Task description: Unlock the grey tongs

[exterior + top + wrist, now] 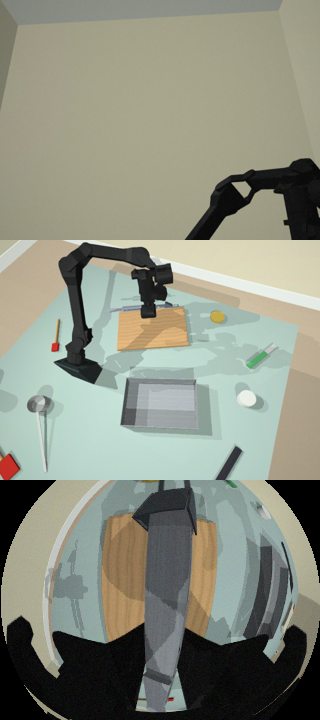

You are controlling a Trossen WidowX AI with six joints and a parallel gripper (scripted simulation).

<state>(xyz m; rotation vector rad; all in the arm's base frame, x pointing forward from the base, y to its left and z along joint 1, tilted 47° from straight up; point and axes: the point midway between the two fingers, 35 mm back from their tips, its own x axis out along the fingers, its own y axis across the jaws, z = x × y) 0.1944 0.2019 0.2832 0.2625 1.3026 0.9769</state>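
The wooden board lies 13 cm below my gripper tip. From my gripper tip the other things lie so: red-headed tool (45 cm behind, 25 cm to the right, 13 cm below); then yellow disc (29 cm ahead, 19 cm to the left, 13 cm below); then roasting tin (20 cm ahead, 34 cm to the right, 11 cm below).
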